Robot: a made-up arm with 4 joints.
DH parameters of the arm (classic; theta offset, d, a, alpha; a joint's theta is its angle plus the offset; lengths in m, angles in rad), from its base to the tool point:
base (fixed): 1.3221 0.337 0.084 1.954
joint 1: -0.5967 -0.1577 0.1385 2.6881
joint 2: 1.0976 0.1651 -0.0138 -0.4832
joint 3: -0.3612 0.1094 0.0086 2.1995
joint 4: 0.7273 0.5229 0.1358 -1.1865
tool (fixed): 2.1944 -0.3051 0 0
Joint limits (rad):
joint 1: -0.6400..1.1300
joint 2: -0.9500..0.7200
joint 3: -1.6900..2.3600
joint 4: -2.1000..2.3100
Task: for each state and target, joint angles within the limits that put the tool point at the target. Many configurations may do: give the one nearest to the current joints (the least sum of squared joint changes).
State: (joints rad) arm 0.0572 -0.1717 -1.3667 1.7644
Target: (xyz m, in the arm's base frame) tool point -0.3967 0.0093 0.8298
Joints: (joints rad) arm 0.6965 0.2862 -1.6019 1.8313
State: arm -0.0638 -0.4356 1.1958 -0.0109
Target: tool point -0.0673 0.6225 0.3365
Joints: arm 0.0875 -0.9408 0.7428 -0.2475
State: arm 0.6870 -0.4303 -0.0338 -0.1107
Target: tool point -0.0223 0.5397 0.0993
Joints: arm 0.4472 0.1449 0.6926 -0.1268
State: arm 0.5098 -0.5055 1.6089 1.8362
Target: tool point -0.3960 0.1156 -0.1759
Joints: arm -0.0953 -0.0909 1.8220 1.7596
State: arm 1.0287 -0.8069 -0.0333 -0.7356
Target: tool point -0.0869 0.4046 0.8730
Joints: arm 1.1288 -0.6251 -0.0290 -0.1109
